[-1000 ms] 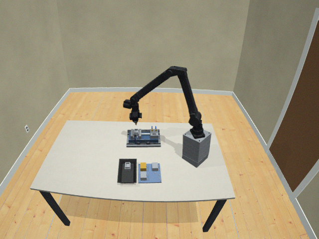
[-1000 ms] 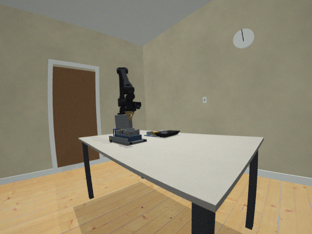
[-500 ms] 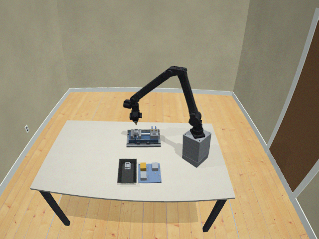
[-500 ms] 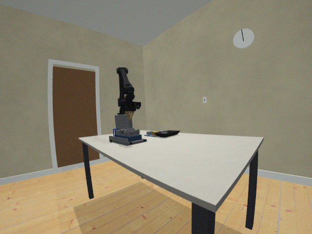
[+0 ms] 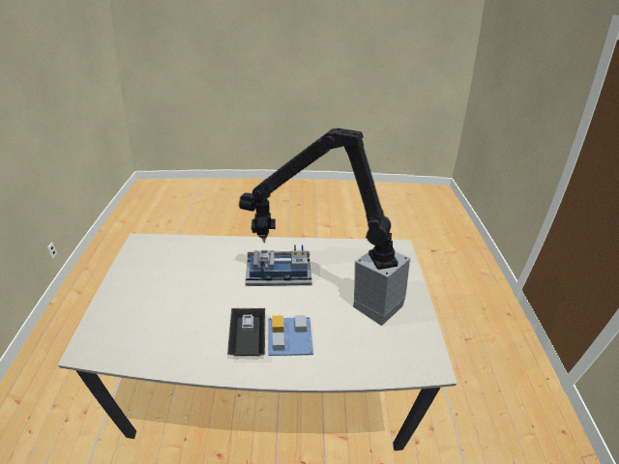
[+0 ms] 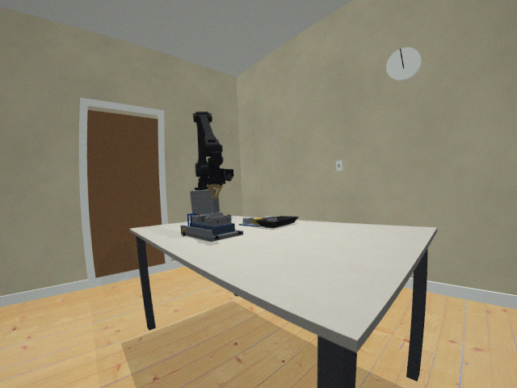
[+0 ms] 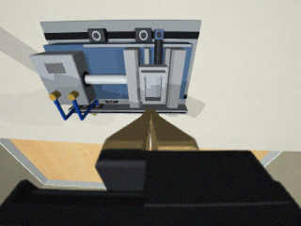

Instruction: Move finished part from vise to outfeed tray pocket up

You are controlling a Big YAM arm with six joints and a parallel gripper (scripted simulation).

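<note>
Right now the blue vise is 150 mm below my hand, 60 mm behind it and 10 mm to the left of it. Also, from my hand: yellow block (340 mm to the left, 160 mm below, 10 mm behind); blue plate (400 mm to the left, 180 mm below, 50 mm behind).
</note>
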